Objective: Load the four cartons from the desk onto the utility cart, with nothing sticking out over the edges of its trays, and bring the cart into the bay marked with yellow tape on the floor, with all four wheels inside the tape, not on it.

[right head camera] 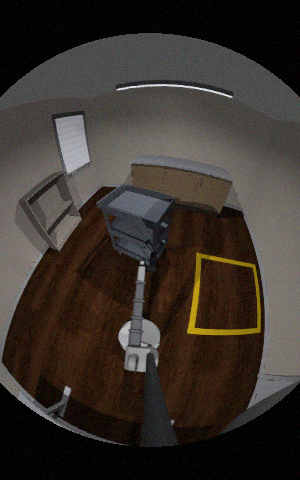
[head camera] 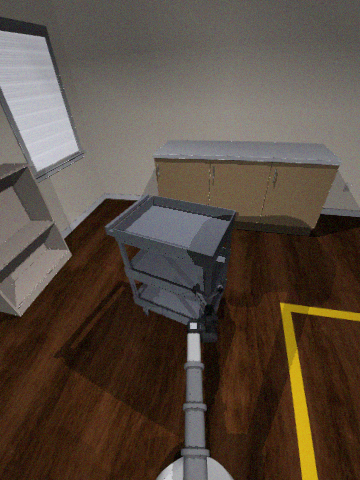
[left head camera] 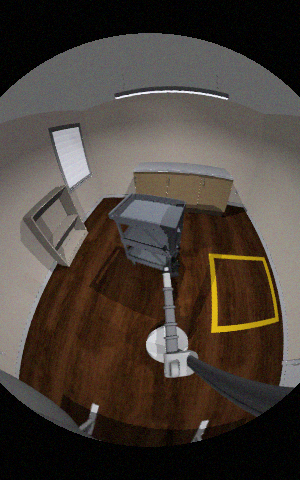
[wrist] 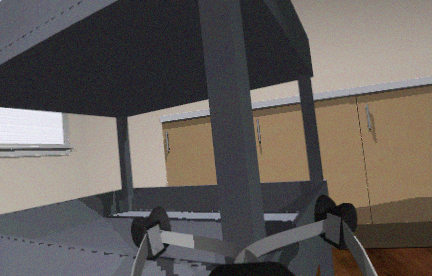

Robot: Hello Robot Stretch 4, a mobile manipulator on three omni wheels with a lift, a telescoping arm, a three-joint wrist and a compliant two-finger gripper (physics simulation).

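Frame: origin at the robot's base, x ahead, y left, z up, level; millimetres.
Where they show: gripper, fingertip midpoint: point(wrist: 240, 218).
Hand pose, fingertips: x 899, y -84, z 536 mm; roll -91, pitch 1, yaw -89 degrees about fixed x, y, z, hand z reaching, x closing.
Note:
After its pixels a point has its place.
The grey three-tier utility cart point(head camera: 155, 245) @(x 966, y 197, z 803 mm) point(left head camera: 142, 224) @(x 955, y 172, z 791 mm) point(right head camera: 127, 215) @(x 948, y 156, z 804 mm) stands upright, left of the bay marked with yellow tape point(head camera: 296, 375) @(x 606, y -672, z -27 mm) point(left head camera: 214, 295) @(x 500, y -654, z -27 mm) point(right head camera: 195, 295) @(x 509, y -649, z -27 mm) and outside it. My gripper point(head camera: 209, 294) point(left head camera: 175, 262) point(right head camera: 154, 247) point(wrist: 240, 218) @(x 899, y -84, z 536 mm) is open at the cart's near right corner, below the top tray. In the wrist view a corner post point(wrist: 230, 125) @(x 849, y -84, z 615 mm) of the cart stands between the spread fingertips, with a gap on each side. How deep the post sits between them is hard to tell. The four cartons do not show in these views.
A low wooden cabinet point(head camera: 240, 190) @(x 2200, y -528, z 519 mm) point(left head camera: 185, 189) @(x 2199, y -539, z 511 mm) point(right head camera: 182, 185) @(x 2197, y -549, z 519 mm) point(wrist: 340, 150) @(x 2171, y -673, z 542 mm) stands behind the cart by the back wall. An open shelf unit point(head camera: 62, 245) @(x 1795, y 1415, z 132 mm) stands at the left under a window point(head camera: 42, 100) @(x 2601, y 1531, z 1438 mm). Pale legs point(left head camera: 92, 415) of some furniture show at the bottom of the left head view.

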